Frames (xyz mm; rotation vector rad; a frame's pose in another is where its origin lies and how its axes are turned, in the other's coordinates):
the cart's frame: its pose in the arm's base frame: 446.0 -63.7 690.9 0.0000 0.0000 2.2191
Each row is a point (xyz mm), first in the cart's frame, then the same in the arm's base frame.
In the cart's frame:
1: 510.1 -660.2 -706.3
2: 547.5 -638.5 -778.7
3: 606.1 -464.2 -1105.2
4: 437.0 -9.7 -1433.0
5: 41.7 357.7 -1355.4
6: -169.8 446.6 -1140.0
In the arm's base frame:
1: 664.2 741.6 -15.4
2: 624.4 758.3 -87.8
3: 450.0 699.7 -414.3
4: 189.9 290.5 -742.1
5: 135.7 -246.5 -664.5
6: 192.5 -468.7 -449.1

